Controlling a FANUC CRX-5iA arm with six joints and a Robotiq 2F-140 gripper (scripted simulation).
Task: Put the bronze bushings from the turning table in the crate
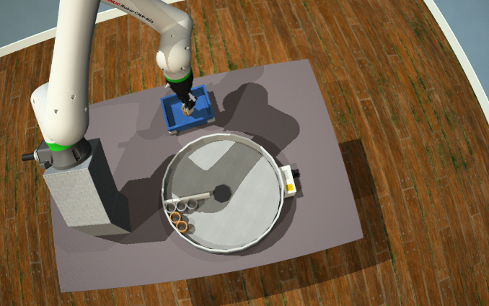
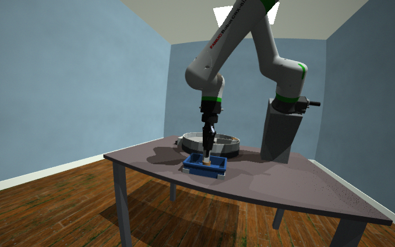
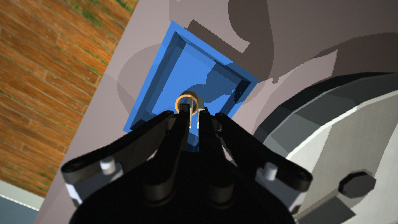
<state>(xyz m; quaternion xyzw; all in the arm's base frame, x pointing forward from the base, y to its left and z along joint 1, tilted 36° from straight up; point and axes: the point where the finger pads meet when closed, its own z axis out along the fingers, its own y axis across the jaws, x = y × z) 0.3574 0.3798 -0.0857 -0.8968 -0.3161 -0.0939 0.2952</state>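
The blue crate lies 40 mm below my hand, 10 mm to the left of it and 10 mm behind it. The rest, counted from my hand: round turning table (350 mm to the right, 90 mm ahead, 10 mm below).
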